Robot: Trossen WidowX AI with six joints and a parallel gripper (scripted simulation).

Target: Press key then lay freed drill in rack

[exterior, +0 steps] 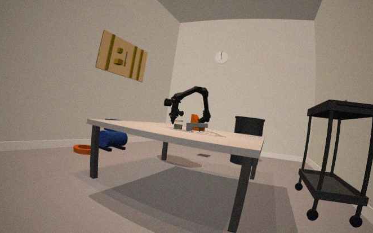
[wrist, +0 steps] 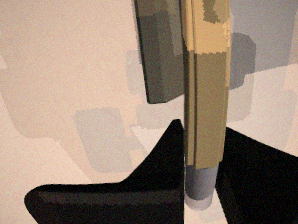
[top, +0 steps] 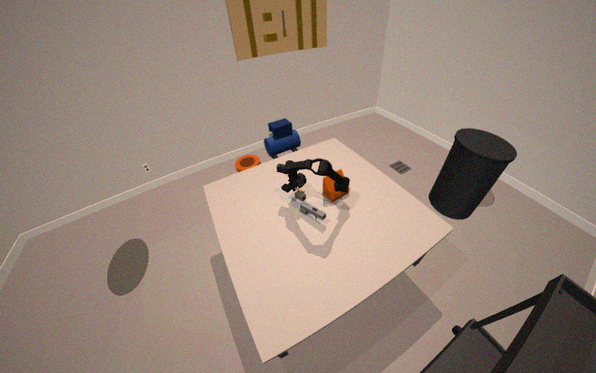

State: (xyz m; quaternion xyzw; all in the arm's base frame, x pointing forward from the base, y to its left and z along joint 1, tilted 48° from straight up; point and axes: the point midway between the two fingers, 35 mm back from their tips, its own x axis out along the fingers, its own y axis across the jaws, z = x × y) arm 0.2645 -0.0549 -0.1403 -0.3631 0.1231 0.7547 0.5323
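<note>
Now: gripper tip 2 cm past the drill, 3 cm to the right of it and 4 cm below it. Also, from my gripper tip: grey rack: 2 cm behind, 5 cm to the left, 2 cm below; grey block: 2 cm behind, 23 cm to the left, 1 cm above.
</note>
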